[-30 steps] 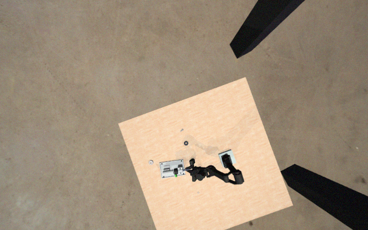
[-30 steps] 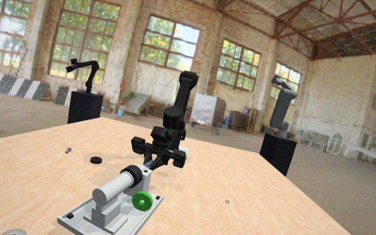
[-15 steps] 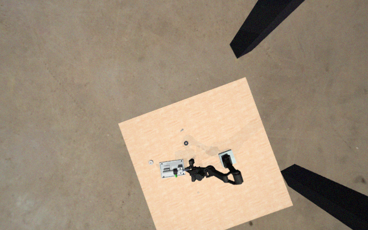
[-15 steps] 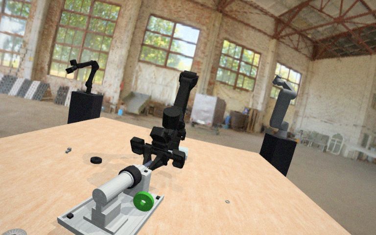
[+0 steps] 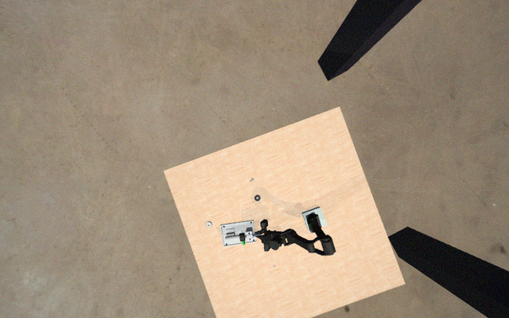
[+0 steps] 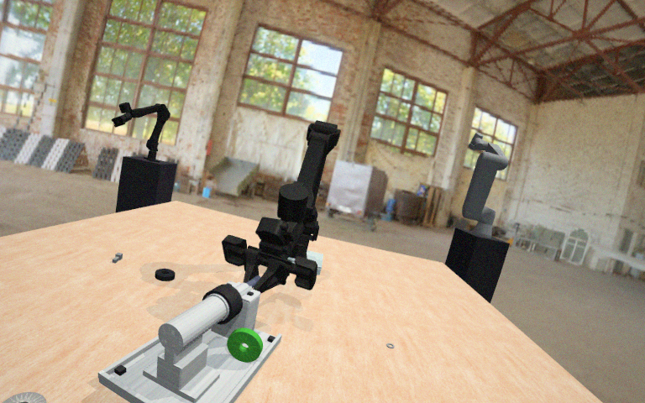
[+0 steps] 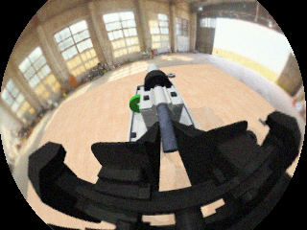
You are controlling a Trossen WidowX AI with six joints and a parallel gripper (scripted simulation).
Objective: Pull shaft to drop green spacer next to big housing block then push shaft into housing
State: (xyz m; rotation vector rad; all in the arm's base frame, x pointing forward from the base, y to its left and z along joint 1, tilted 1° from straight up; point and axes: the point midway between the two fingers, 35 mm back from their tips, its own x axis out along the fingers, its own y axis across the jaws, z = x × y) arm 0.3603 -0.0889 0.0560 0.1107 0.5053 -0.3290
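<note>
The green spacer lies 10 cm ahead of my gripper tip, 2 cm to the left of it and 3 cm below it. From my gripper tip the other things lie so: grey toothed disc: 26 cm ahead, 19 cm to the right, 6 cm below; black washer: 12 cm behind, 19 cm to the right, 6 cm below; grey fixture: 11 cm ahead, 4 cm to the right, 1 cm below.
</note>
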